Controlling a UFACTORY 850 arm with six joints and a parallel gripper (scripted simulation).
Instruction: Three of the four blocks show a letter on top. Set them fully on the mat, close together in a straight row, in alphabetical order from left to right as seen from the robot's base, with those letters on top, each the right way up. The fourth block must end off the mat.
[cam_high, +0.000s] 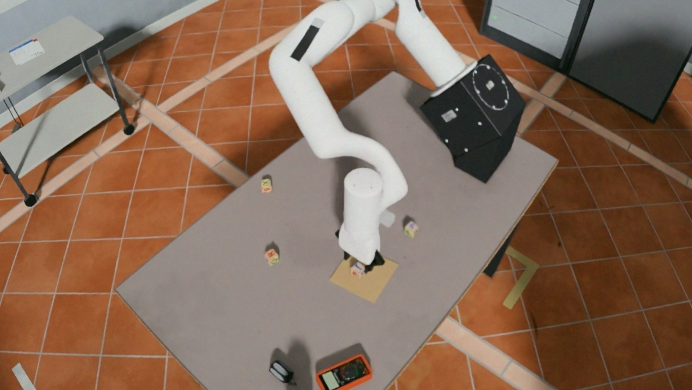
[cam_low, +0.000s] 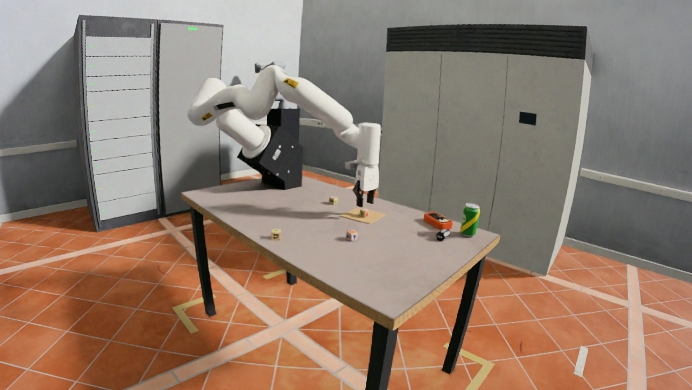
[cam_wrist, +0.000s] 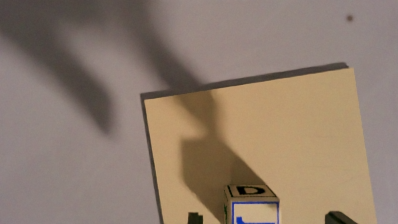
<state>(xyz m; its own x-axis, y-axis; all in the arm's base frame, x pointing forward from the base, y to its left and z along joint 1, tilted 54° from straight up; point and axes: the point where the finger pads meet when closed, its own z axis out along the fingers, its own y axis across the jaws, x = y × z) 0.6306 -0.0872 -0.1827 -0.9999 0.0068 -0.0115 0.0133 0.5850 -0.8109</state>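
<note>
My hand is 70 mm above the tan mat, 10 mm to the right of it and 10 mm past it. The rest, counted from my hand: green can 410 mm ahead, 140 mm to the left, 10 mm below; then orange multimeter 260 mm ahead, 160 mm to the left, 50 mm below; then small black device 350 mm ahead, 50 mm below, 40 mm to the left.
</note>
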